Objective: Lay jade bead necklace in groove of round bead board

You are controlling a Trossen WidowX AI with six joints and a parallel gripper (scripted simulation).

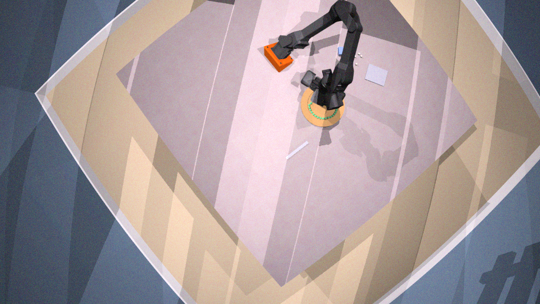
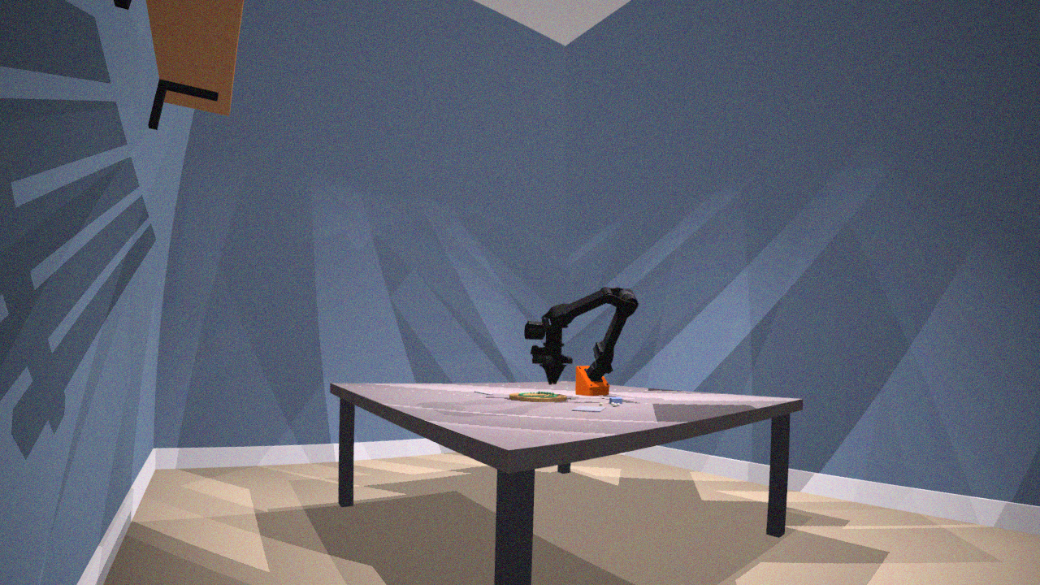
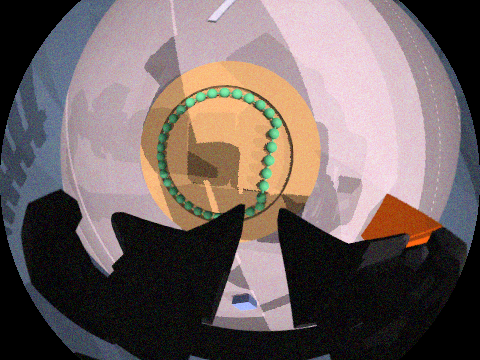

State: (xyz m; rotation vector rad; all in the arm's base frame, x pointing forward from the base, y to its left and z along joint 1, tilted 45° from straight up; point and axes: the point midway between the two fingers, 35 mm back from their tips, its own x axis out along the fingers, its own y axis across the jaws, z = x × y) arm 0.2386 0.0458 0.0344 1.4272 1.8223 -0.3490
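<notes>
My gripper tip is now 5 cm short of the round tan bead board, 4 cm above it and 1 cm to the left of it. Also, from my gripper tip: white strip (22 cm to the right, 16 cm ahead, 5 cm below); then pale square sheet (29 cm to the left, 8 cm ahead, 5 cm below); then blue cube (21 cm to the left, 11 cm behind, 4 cm below).
</notes>
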